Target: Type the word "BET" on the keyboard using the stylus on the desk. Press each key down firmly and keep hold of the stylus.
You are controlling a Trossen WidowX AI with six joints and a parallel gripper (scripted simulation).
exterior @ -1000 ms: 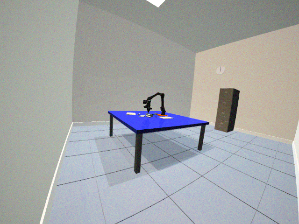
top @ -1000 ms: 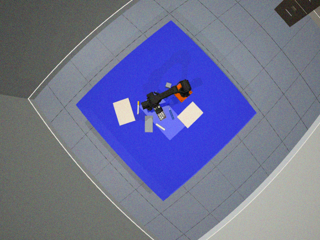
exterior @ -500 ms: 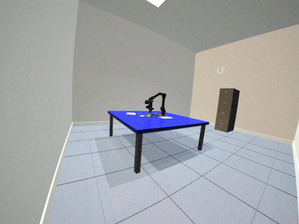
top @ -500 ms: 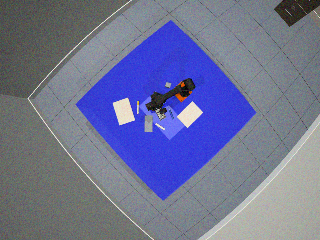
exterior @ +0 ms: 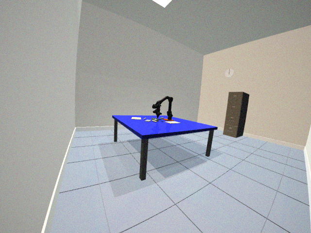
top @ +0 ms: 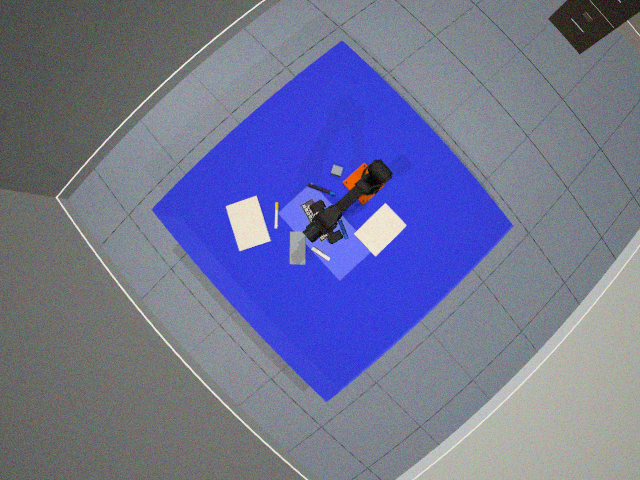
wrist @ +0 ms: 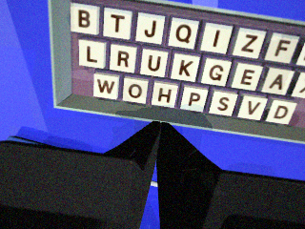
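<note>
The blue stylus is 60 mm behind my gripper tip, 40 mm to the left of it and 30 mm below it. The rest, counted from my gripper tip: white stick 100 mm ahead, 100 mm to the left, 30 mm below; thin grey tip 70 mm behind, 10 mm to the left, 30 mm below; T key 50 mm ahead, 20 mm to the left, 30 mm below.
</note>
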